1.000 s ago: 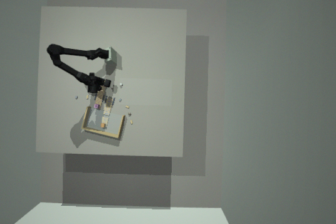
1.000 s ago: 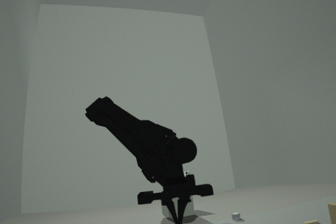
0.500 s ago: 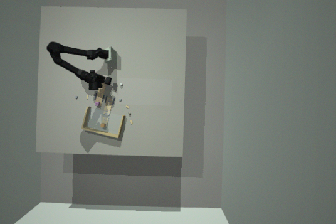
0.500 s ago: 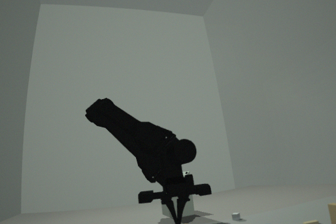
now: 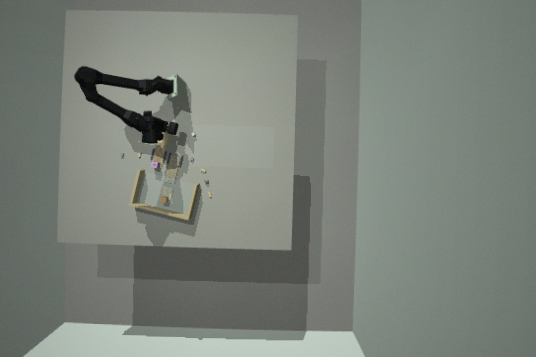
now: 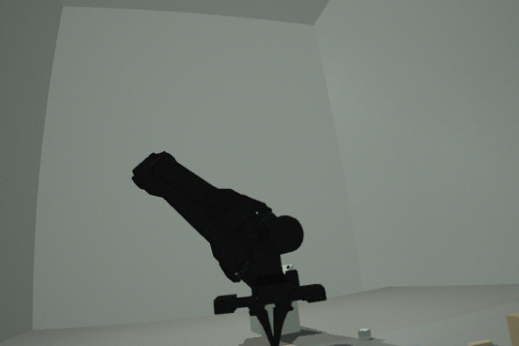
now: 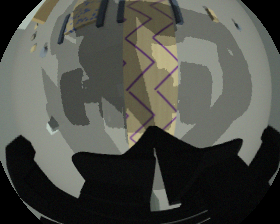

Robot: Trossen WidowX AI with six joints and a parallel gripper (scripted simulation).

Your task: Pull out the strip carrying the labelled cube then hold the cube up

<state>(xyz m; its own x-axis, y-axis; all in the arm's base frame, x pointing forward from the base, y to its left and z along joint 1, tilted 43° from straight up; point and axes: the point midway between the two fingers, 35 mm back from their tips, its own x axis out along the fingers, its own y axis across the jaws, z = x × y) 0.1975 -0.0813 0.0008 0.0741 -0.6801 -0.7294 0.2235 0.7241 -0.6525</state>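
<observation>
My gripper tip is now 20 cm short of the purple labelled cube, 4 cm to the left of it and 2 cm below it. The rest, counted from my gripper tip: blue-dotted strip 23 cm ahead, 4 cm to the left.
</observation>
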